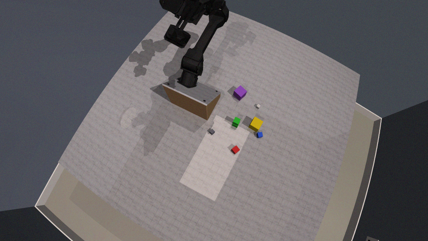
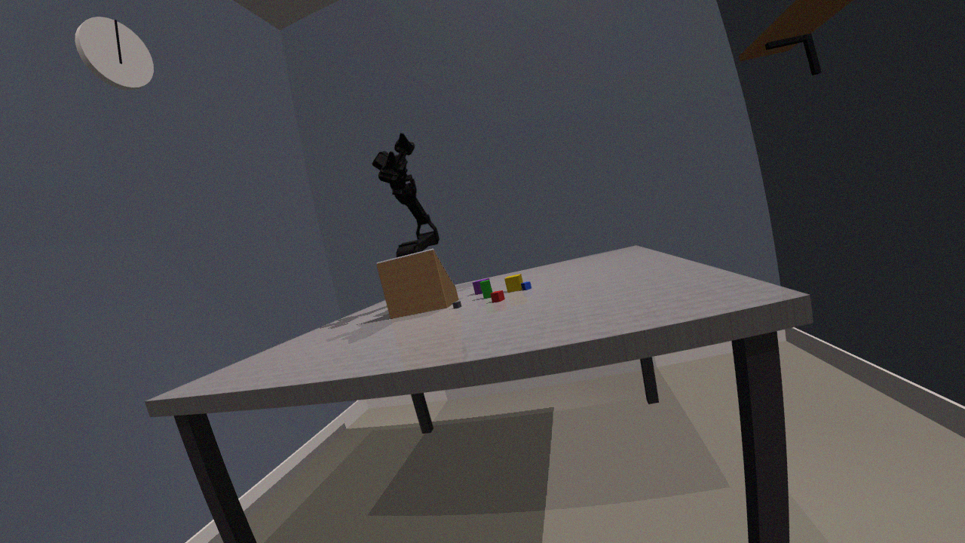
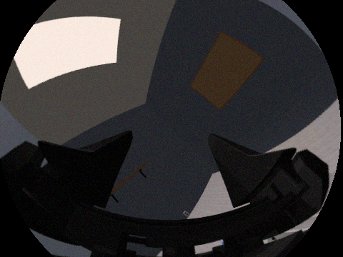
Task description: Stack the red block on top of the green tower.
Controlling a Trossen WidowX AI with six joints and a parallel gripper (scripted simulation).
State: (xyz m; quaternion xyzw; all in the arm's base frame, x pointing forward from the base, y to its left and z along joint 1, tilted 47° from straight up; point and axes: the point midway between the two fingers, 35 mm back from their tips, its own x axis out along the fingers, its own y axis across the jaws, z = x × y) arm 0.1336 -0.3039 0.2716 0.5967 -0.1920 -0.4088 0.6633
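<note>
Now: the red block 23 cm ahead of my gripper tip, 7 cm to the right of it and 54 cm below it. From my gripper tip the other things lie so: purple block: 11 cm ahead, 17 cm to the left, 53 cm below; yellow cube: 25 cm ahead, 8 cm to the left, 53 cm below; grey cube: 10 cm ahead, 6 cm to the right, 54 cm below.
</note>
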